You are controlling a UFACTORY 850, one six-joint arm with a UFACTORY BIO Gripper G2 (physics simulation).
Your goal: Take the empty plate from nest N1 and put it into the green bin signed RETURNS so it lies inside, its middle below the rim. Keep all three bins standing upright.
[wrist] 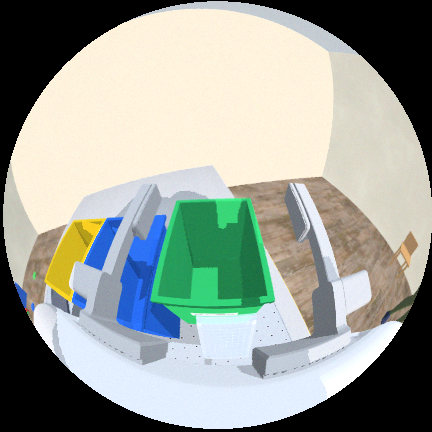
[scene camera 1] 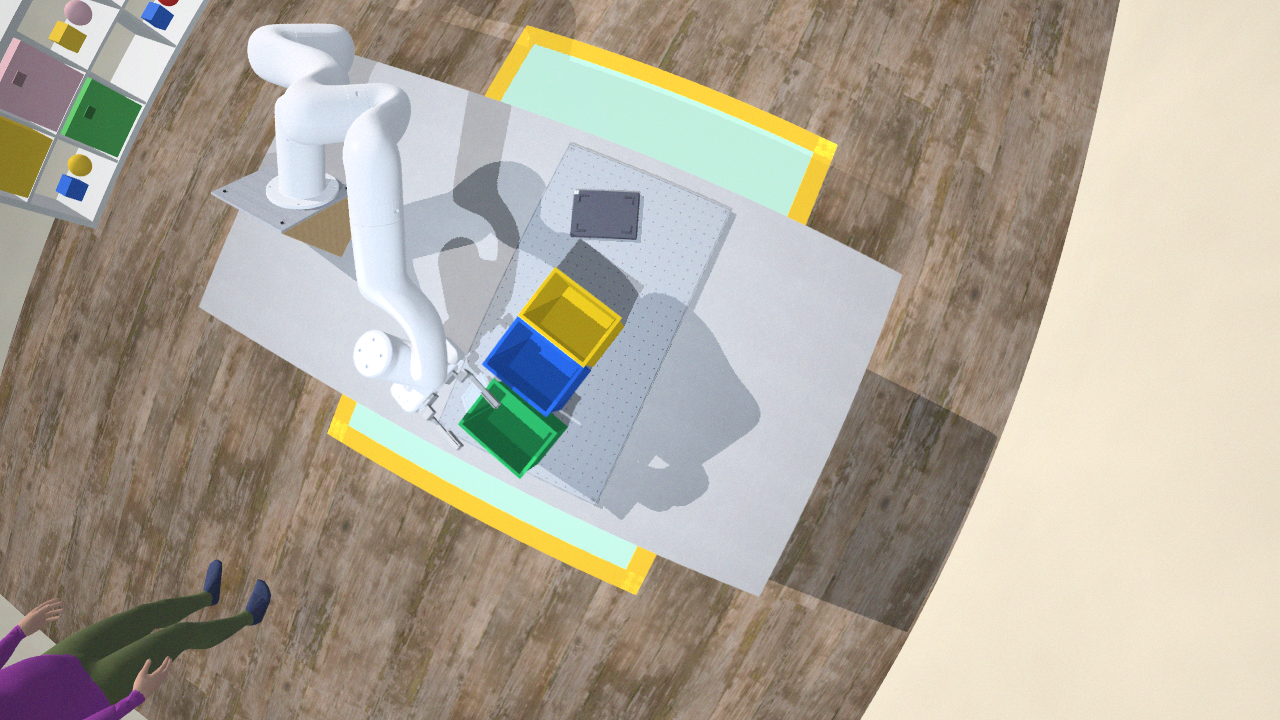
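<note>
The green bin (scene camera 1: 513, 436) (wrist: 227, 250) stands upright at the front end of the row; its inside shows no plate, and its sign is not readable. The clear, pale plate (scene camera 1: 470, 394) (wrist: 227, 337) is outside it, low beside its near wall, on the arm's side; whether it leans, lies or is falling I cannot tell. My gripper (scene camera 1: 477, 425) (wrist: 222, 212) is open and empty, its fingers spread wide on either side of the green bin in the wrist view. A dark, empty nest (scene camera 1: 605, 214) is at the board's far end; its label is not readable.
The blue bin (scene camera 1: 537, 368) (wrist: 135, 295) stands upright beside the green one, and the yellow bin (scene camera 1: 572, 320) (wrist: 70, 255) stands upright beyond it. All three are on the perforated board (scene camera 1: 680, 210). The grey table (scene camera 1: 805, 340) extends around it. A person (scene camera 1: 161, 626) is at the lower left.
</note>
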